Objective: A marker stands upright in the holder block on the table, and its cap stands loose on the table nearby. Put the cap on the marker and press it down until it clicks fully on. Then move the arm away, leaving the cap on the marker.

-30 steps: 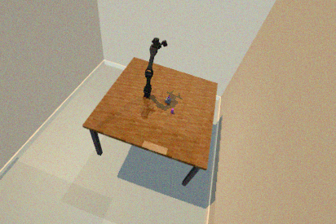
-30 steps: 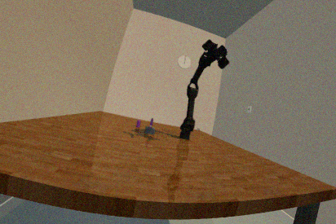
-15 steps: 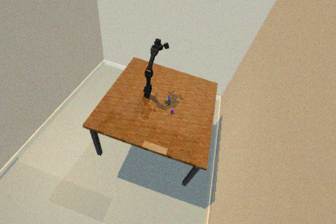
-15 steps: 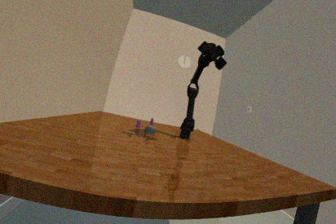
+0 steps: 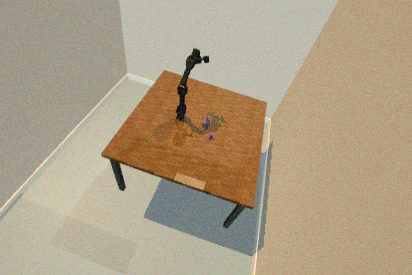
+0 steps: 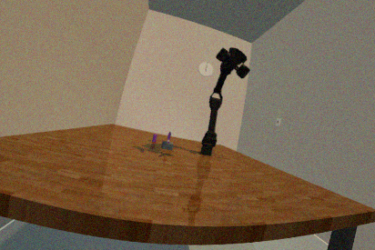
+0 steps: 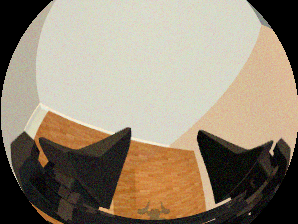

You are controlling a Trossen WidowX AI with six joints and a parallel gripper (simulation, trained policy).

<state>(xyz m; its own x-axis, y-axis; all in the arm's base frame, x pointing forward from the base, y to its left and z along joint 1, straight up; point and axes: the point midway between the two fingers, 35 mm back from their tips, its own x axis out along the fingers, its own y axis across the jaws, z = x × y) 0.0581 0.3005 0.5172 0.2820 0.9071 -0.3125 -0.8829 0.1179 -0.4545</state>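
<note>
Right now the purple cap is 480 mm below my gripper tip, 450 mm to the right of it and 290 mm ahead of it. The rest, counted from my gripper tip: holder block: 490 mm below, 310 mm to the right, 200 mm ahead; purple marker: 430 mm below, 310 mm to the right, 200 mm ahead.
</note>
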